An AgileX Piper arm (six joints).
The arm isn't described. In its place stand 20 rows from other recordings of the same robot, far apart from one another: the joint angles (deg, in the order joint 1, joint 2, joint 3, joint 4, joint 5, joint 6), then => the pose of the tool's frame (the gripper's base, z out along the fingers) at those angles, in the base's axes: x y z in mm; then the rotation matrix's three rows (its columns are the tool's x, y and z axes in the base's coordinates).
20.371, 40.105, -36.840, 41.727, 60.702, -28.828 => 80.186 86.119 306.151; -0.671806 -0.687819 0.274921; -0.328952 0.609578 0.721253; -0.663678 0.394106 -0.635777
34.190, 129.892, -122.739, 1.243, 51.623, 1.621 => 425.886 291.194 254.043; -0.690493 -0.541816 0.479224; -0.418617 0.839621 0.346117; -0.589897 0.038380 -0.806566
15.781, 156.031, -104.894, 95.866, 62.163, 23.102 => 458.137 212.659 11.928; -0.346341 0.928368 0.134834; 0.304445 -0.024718 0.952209; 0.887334 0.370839 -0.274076
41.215, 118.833, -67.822, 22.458, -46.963, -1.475 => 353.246 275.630 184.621; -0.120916 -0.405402 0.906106; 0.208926 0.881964 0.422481; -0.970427 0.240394 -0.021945
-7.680, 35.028, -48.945, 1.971, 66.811, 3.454 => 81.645 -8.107 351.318; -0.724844 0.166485 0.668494; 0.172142 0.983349 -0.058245; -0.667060 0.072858 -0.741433
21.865, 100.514, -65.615, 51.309, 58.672, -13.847 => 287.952 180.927 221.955; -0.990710 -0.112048 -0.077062; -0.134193 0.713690 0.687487; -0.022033 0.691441 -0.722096
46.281, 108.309, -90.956, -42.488, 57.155, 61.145 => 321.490 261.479 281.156; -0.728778 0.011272 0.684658; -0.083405 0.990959 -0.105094; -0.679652 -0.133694 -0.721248
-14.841, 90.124, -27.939, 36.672, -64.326, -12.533 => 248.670 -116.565 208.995; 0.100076 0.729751 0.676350; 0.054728 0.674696 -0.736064; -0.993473 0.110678 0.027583
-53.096, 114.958, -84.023, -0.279, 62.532, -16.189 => 234.896 -313.461 181.859; -0.800770 0.598840 0.012575; 0.598474 0.800784 -0.023940; -0.024406 -0.011645 -0.999634
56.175, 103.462, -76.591, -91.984, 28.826, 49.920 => 269.520 323.452 287.337; 0.175416 -0.485717 0.856334; -0.798517 0.438578 0.412336; -0.575847 -0.756128 -0.310919
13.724, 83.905, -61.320, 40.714, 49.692, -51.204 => 275.164 113.795 285.161; -0.604443 -0.733283 0.311361; -0.483581 0.648318 0.588076; -0.633087 0.204890 -0.746473
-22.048, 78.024, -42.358, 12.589, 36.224, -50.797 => 229.108 -80.144 215.685; -0.855081 -0.305675 0.418807; -0.349739 0.936345 -0.030655; -0.382777 -0.172686 -0.907558
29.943, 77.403, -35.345, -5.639, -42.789, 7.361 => 239.428 144.926 282.291; 0.053083 -0.559449 0.827163; 0.095186 0.827394 0.553496; -0.994043 0.049354 0.097172
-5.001, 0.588, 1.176, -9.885, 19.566, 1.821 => 53.759 -9.956 175.460; -0.291861 0.104849 0.950696; -0.105330 0.984404 -0.140903; -0.950643 -0.141261 -0.276266
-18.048, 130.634, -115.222, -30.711, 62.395, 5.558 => 455.740 -191.816 212.640; -0.948616 0.271731 0.162141; 0.148957 0.835558 -0.528824; -0.279176 -0.477498 -0.833100
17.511, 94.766, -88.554, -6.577, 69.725, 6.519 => 329.889 93.831 332.427; -0.917840 -0.198303 0.343869; -0.212672 0.977115 -0.004169; -0.335173 -0.076957 -0.939009
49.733, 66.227, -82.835, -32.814, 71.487, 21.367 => 165.020 122.464 452.983; -0.535923 -0.340462 0.772575; -0.406851 0.905968 0.117020; -0.739769 -0.251610 -0.624047
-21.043, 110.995, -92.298, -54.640, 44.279, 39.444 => 392.655 -206.579 283.635; -0.704021 0.614833 0.355437; 0.181679 0.639758 -0.746795; -0.686548 -0.461184 -0.562105
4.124, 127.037, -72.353, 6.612, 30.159, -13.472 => 394.782 33.742 58.807; -0.961244 -0.213684 0.174209; -0.204259 0.976371 0.070560; -0.185170 0.032242 -0.982177
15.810, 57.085, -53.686, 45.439, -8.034, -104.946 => 213.016 50.899 421.452; 0.213264 0.016399 0.976857; -0.833308 0.525005 0.173112; -0.510016 -0.850941 0.125630
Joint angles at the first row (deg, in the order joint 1, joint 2, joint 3, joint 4, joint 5, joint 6):
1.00, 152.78, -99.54, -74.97, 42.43, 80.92
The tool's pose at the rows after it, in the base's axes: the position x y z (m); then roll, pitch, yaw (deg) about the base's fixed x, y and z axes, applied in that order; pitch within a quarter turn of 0, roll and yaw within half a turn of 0:
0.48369 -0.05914 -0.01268 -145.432 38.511 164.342
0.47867 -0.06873 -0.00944 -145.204 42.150 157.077
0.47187 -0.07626 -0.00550 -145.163 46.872 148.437
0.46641 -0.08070 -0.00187 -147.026 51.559 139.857
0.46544 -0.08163 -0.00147 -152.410 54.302 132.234
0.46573 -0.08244 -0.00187 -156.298 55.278 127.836
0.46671 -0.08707 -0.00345 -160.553 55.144 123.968
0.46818 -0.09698 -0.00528 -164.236 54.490 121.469
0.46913 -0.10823 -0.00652 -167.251 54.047 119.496
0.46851 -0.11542 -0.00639 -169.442 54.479 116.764
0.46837 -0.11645 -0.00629 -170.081 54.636 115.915
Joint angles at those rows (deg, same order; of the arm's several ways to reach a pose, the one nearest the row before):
0.40, 152.78, -99.72, -75.26, 45.27, 86.83
-0.17, 152.78, -99.72, -75.38, 49.83, 93.18
-0.43, 152.83, -99.72, -75.09, 55.74, 100.65
-0.54, 152.83, -99.72, -74.68, 60.35, 107.64
-0.61, 152.83, -99.72, -74.50, 60.98, 112.86
-0.75, 152.83, -99.72, -74.50, 60.54, 115.49
-1.49, 152.83, -99.72, -74.55, 58.68, 117.13
-2.95, 152.83, -99.72, -75.26, 55.80, 117.89
-4.54, 152.83, -99.72, -76.31, 53.18, 118.60
-5.44, 152.83, -99.72, -76.97, 52.67, 120.14
-5.56, 152.83, -99.72, -77.08, 52.67, 120.65

